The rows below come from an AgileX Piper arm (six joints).
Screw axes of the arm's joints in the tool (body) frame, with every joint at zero. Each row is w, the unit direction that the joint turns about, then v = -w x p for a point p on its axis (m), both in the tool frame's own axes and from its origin. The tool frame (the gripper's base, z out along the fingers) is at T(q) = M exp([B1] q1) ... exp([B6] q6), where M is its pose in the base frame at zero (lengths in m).
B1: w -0.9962 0 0.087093 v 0 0.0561 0
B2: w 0 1 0 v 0.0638 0 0.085
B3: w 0 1 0 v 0.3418 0 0.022
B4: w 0 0 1 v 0 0 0
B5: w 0 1 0 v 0.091 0 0
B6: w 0 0 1 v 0 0 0
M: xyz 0.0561 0 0.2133 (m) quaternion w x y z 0.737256 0 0.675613 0
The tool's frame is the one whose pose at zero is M.
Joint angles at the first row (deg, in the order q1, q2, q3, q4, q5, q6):
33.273, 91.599, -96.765, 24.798, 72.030, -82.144
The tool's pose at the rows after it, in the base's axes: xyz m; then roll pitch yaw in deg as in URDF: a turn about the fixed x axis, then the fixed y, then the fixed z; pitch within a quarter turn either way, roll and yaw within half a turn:
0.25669 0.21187 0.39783 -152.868 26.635 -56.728
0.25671 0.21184 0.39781 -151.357 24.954 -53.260
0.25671 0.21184 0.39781 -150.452 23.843 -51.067
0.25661 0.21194 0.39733 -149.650 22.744 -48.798
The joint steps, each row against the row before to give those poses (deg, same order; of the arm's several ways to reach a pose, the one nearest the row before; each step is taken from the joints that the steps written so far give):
0.001, 0.001, -0.002, 0.000, 0.000, -3.084
0.000, -0.001, 0.001, -0.026, -0.001, -3.538
0.000, 0.001, 0.000, 0.001, 0.001, -2.286
-0.001, -0.002, 0.111, 0.104, -0.001, -2.431

